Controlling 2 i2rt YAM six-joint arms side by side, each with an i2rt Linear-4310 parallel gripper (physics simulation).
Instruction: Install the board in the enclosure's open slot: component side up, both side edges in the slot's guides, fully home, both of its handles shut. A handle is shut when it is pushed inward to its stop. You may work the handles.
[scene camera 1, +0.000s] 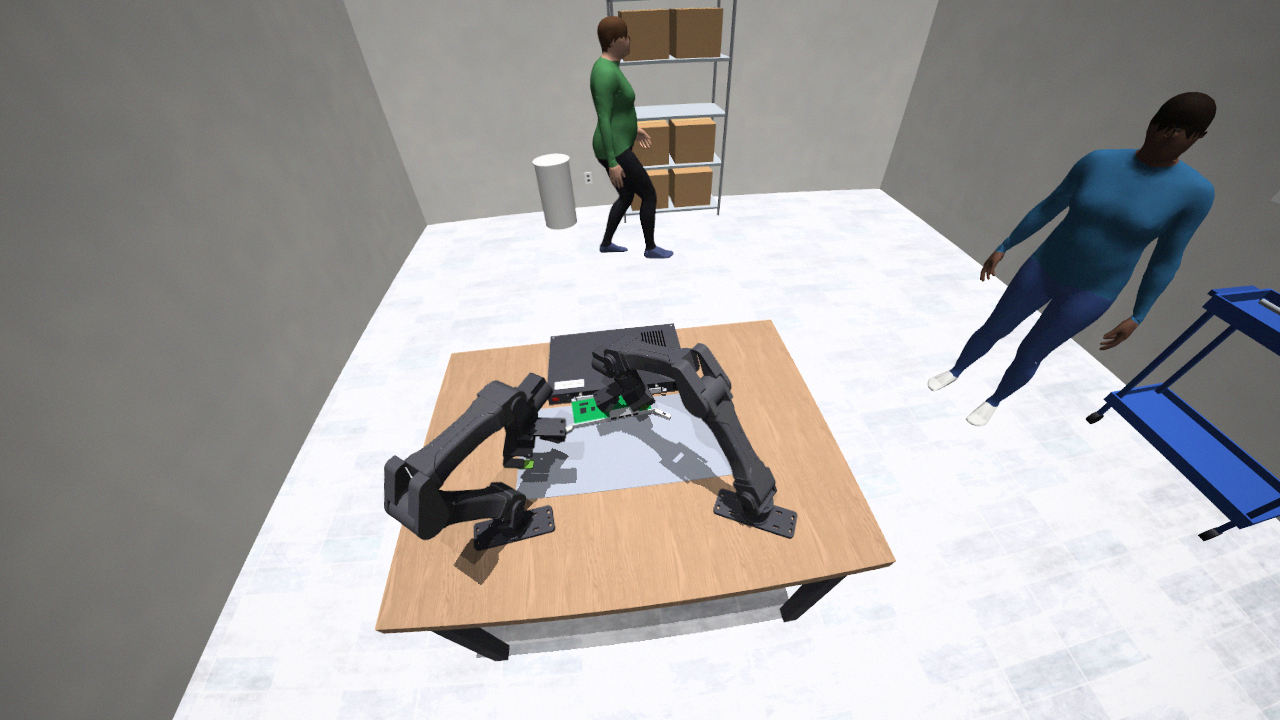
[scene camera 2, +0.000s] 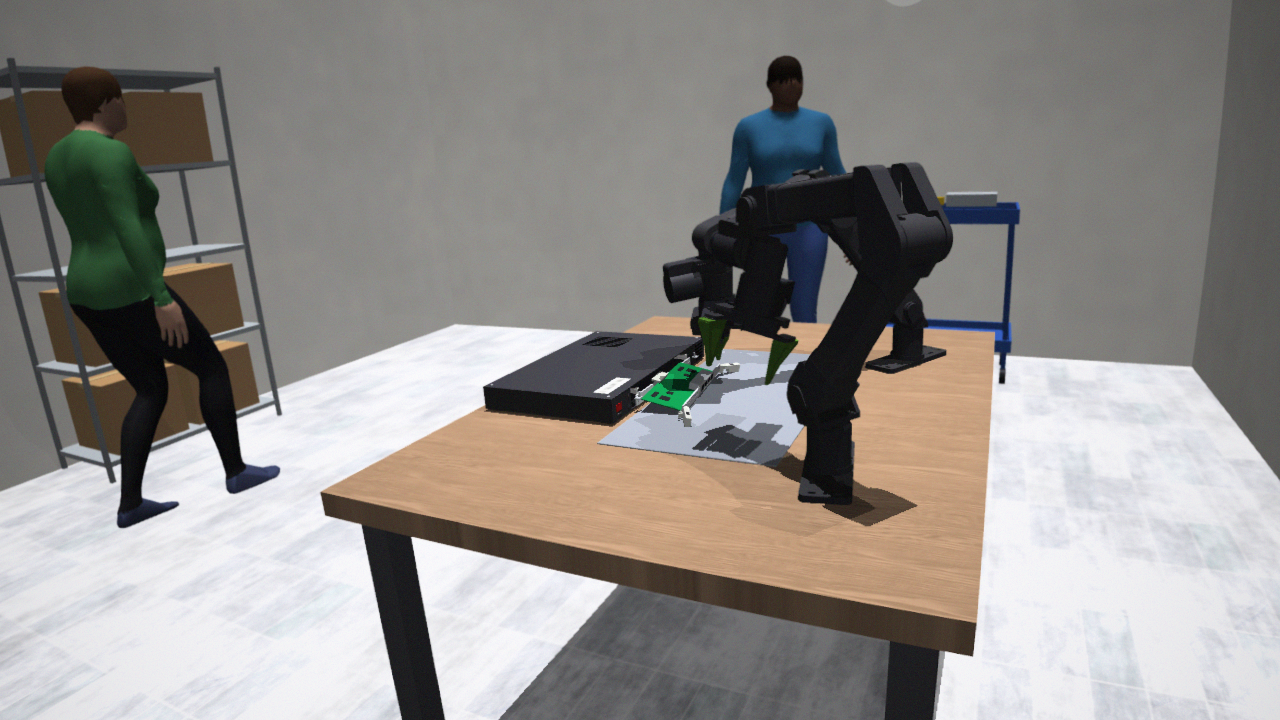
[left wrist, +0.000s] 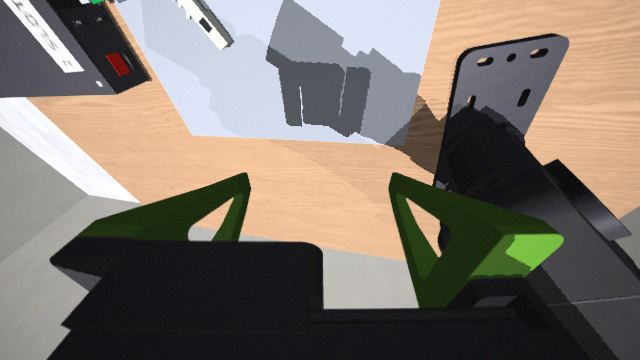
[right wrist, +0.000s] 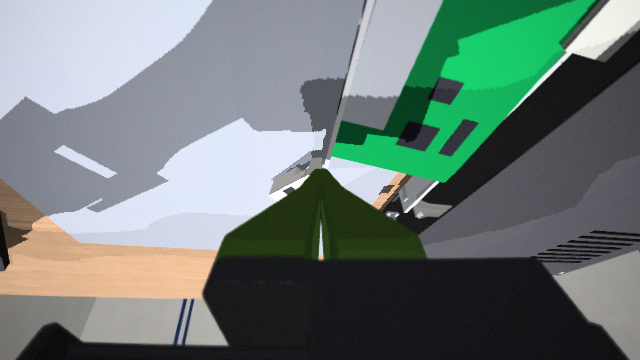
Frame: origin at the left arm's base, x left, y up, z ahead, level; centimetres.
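Where they show: left gripper, fingertip midpoint: (scene camera 1: 524, 450) (scene camera 2: 737, 375) (left wrist: 319, 180); right gripper, fingertip midpoint: (scene camera 1: 646, 407) (scene camera 2: 718, 358) (right wrist: 320, 179); left arm's base at its link origin: (scene camera 1: 514, 528) (scene camera 2: 828, 472) (left wrist: 475, 145); right arm's base at its link origin: (scene camera 1: 754, 513) (scene camera 2: 907, 360).
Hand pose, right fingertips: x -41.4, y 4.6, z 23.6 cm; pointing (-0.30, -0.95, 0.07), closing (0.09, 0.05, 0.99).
Each offset is from my right fingertips to the top centre of the thing. Level surfaces: height alone.
The green board (scene camera 1: 586, 410) (scene camera 2: 666, 394) (right wrist: 465, 100) is component side up along the enclosure's front; I cannot tell whether its rear edge is in the guides. The dark enclosure @[dy +0.4, dx +3.8, dz +22.7 cm] (scene camera 1: 581, 353) (scene camera 2: 572, 367) (left wrist: 25, 70) (right wrist: 495, 220) lies behind it. One white handle @[dy -2.5, dx +25.4, dz +0.8 cm] (scene camera 2: 687, 414) (left wrist: 207, 22) and the other handle @[dy -2.1, dx -4.8, dz -0.9 cm] (scene camera 1: 662, 413) (right wrist: 287, 185) stick outward from the board's front ends. My left gripper (left wrist: 319, 180) is open and empty, away from the board. My right gripper (right wrist: 320, 179) is shut and empty, its tips in line with the board's front corner near a handle; contact is unclear.
A pale mat @[dy -4.4 cm] (scene camera 1: 626, 470) (scene camera 2: 635, 438) (left wrist: 170, 100) lies on the wooden table @[dy -4.6 cm] (scene camera 1: 626, 573) (scene camera 2: 537, 483) before the enclosure. The right arm reaches over the board. The left arm's base plate (left wrist: 500, 75) is bolted to the table. Two people stand beyond the table.
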